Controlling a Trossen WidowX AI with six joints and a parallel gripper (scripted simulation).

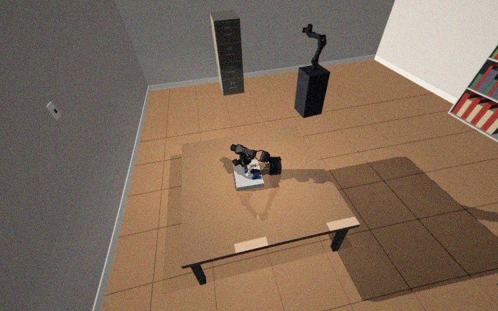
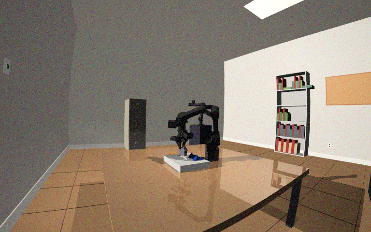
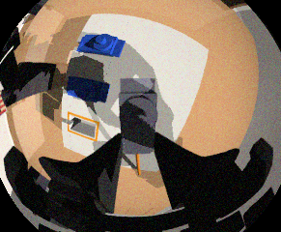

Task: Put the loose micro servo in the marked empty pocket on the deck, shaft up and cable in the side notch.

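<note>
My gripper tip is now 2 cm short of the robot deck, 2 cm to the right of it and 10 cm above it.
</note>
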